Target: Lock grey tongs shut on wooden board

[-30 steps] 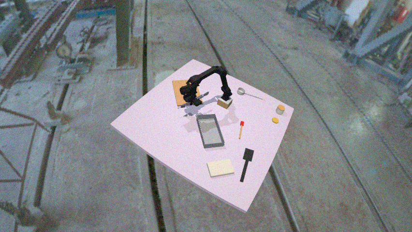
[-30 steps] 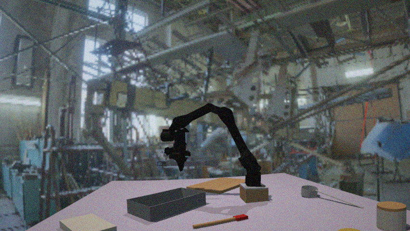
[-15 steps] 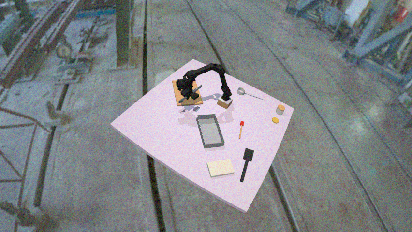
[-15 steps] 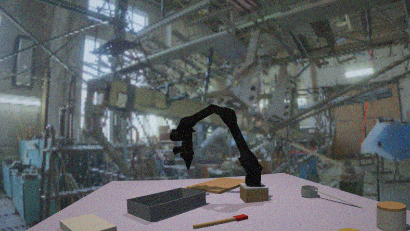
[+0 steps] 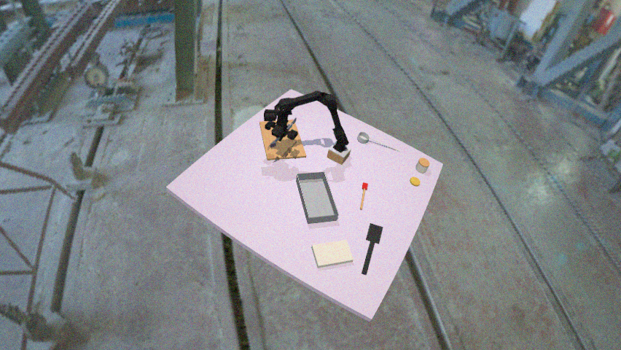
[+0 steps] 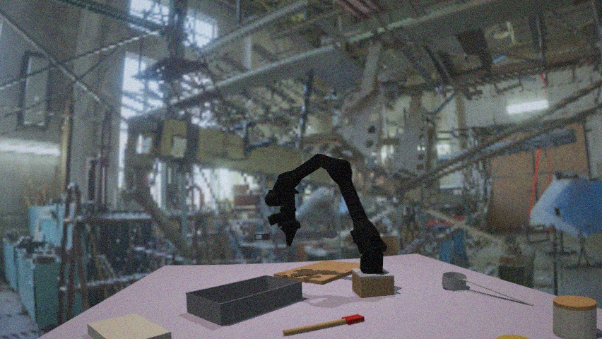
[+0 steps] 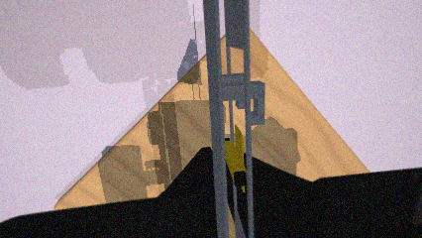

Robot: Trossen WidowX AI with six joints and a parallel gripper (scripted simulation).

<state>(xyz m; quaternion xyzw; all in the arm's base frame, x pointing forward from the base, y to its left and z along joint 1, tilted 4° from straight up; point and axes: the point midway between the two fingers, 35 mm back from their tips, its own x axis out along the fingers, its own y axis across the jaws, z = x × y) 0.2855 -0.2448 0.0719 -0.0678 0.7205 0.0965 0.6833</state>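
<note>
The wooden board lies 140 mm behind my gripper tip, 100 mm to the right of it and 120 mm below it. From my gripper tip the other things lie so: red-tipped spatula: 140 mm behind, 530 mm to the left, 120 mm below; yellow piece: 20 mm ahead, 40 mm above; grey roasting tin: 100 mm ahead, 370 mm to the left, 100 mm below.
</note>
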